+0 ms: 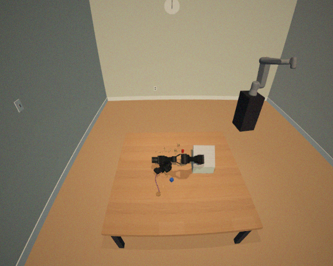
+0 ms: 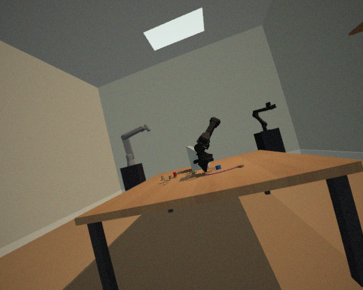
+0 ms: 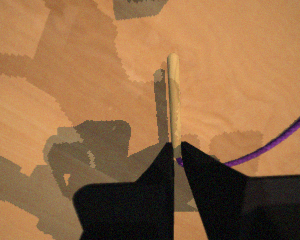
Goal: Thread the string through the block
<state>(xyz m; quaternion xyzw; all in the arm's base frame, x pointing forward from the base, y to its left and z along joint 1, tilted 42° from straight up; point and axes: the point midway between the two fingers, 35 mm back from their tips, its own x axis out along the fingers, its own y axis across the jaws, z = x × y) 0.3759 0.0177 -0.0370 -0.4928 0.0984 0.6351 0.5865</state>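
Right now my gripper tip is 70 mm past the blue block and 110 mm to the right of it. The rest, counted from my gripper tip: wooden cylinder 10 mm behind, 90 mm to the right; then thin wooden stick 10 mm behind, 10 mm to the left; then round wooden button 80 mm ahead, 240 mm to the left, 10 mm below.
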